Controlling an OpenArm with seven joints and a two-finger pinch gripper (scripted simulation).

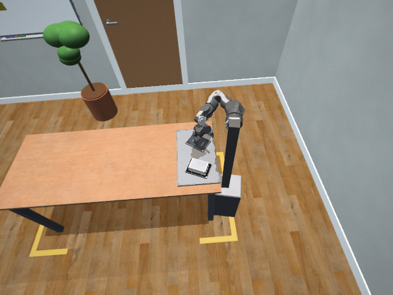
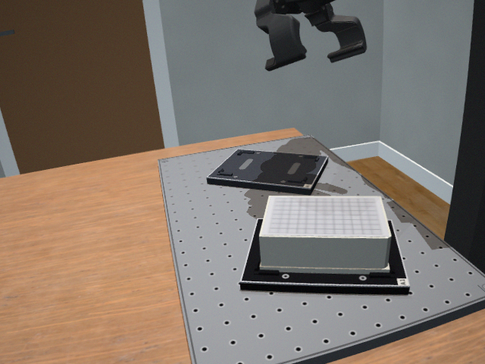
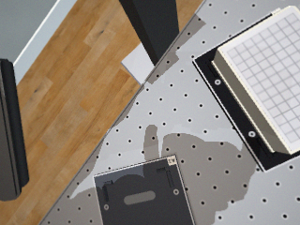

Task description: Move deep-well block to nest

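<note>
My hand is 2 cm short of the white 96-well deep-well block, 12 cm to the right of it and 15 cm above it. The rest, counted from my hand: black nest N1: 2 cm ahead, 12 cm to the left, 18 cm below; A1 label: 4 cm behind, 19 cm to the left, 17 cm below; black nest N2: 6 cm ahead, 11 cm to the right, 18 cm below.
</note>
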